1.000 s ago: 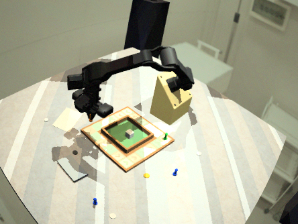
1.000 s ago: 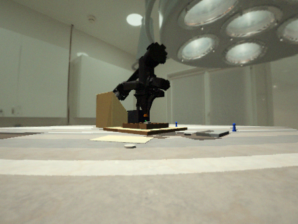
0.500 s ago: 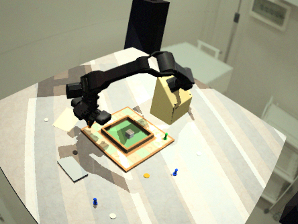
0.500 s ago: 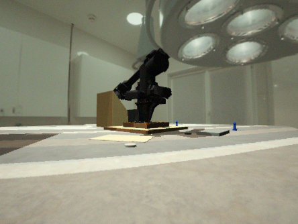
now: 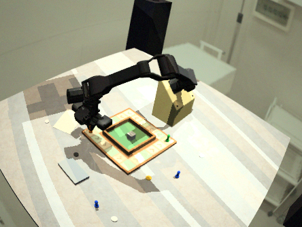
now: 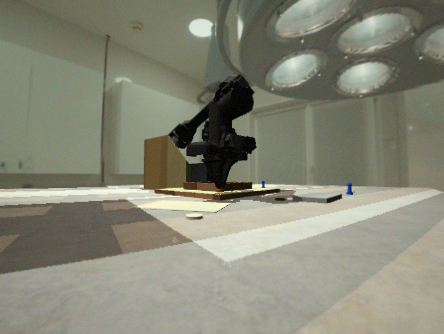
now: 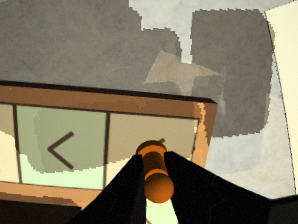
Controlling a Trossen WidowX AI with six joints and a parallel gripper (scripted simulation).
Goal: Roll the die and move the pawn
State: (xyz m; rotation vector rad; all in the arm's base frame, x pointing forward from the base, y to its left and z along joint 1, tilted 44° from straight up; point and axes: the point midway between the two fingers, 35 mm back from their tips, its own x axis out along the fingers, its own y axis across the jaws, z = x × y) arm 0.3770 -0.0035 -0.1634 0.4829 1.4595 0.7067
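Now: gripper tip 10 mm below the orange pawn. The rest, counted from my gripper tip: grey card (190 mm ahead, 110 mm to the left, 20 mm below); then white die (130 mm to the left, 110 mm behind); then green tray (120 mm to the left, 110 mm behind, 20 mm below).
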